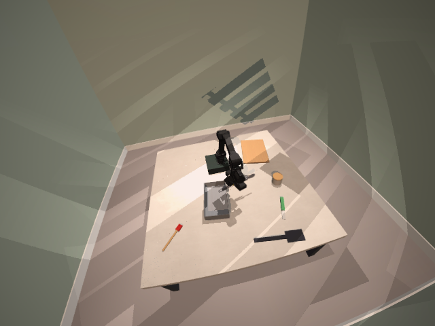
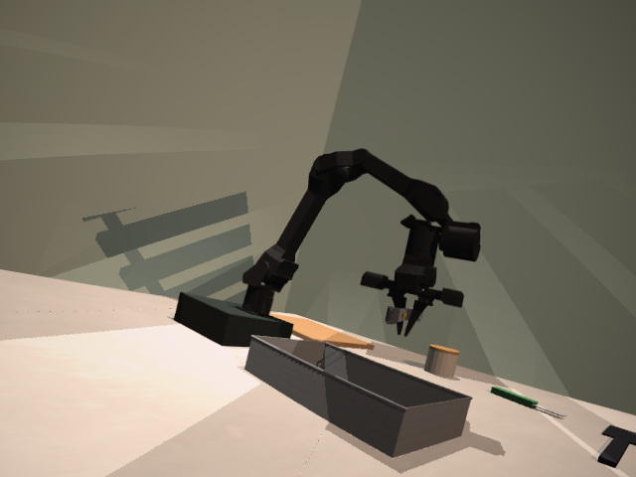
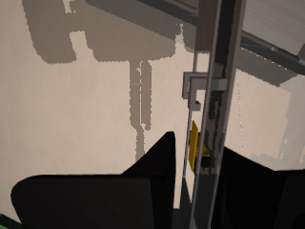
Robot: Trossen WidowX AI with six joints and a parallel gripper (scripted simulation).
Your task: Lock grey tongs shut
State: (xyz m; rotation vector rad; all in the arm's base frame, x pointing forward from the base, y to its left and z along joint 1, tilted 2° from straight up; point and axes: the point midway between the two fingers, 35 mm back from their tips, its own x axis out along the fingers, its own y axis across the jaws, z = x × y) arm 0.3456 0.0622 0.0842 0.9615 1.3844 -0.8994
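Right now my gripper tip is 49 cm past the wooden board, 29 cm to the right of it and 10 cm above it. Round my gripper tip: green-handled tool: 19 cm ahead, 30 cm to the left, 10 cm below; then cork-lidded jar: 6 cm behind, 35 cm to the left, 7 cm below; then grey roasting tin: 2 cm ahead, 16 cm to the right, 8 cm below.
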